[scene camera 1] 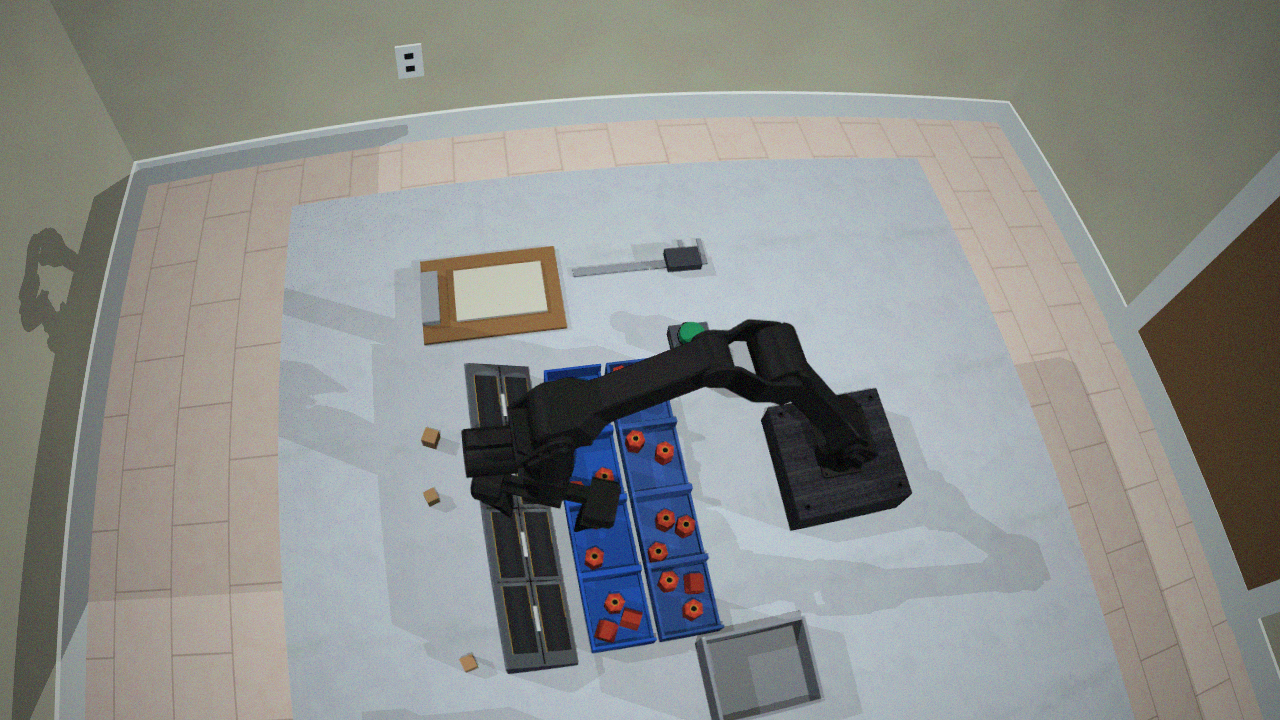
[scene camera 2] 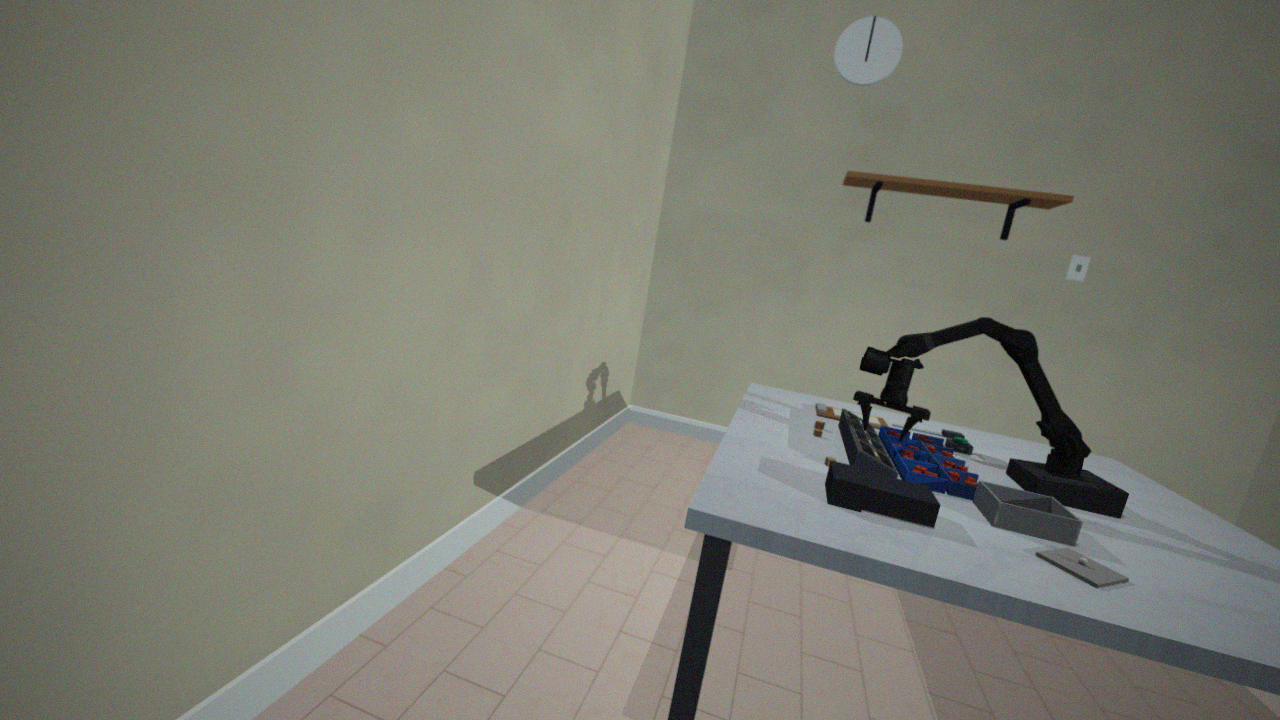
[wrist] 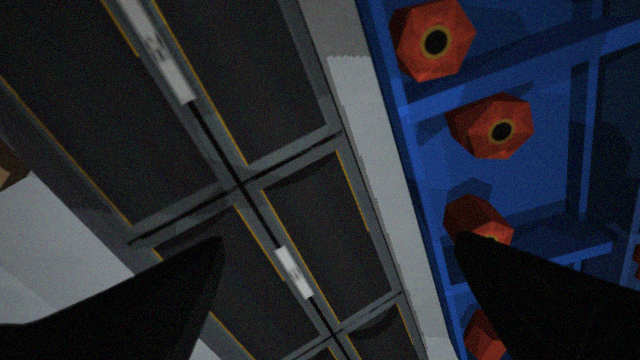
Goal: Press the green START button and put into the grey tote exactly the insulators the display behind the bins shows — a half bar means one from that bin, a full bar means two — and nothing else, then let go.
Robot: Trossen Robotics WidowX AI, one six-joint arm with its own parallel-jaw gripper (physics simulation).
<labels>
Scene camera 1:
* gripper: 543,521
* display panel: 522,663
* grey tote: 772,664
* grey caliper: 683,258
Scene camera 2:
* gripper: 882,436
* display panel: 857,457
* grey tote: 1028,513
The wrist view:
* gripper: 340,245
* display panel: 31,147
</labels>
